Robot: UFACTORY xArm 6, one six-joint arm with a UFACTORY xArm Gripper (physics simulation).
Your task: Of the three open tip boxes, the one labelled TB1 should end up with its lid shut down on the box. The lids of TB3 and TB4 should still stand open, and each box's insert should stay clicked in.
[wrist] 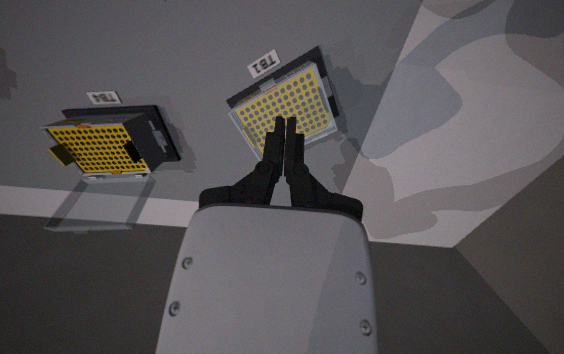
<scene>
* my gripper: 286, 128
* yellow insert: 99, 148
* clear lid: 102, 203
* clear lid: 302, 95
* grey mat: 188, 65
</scene>
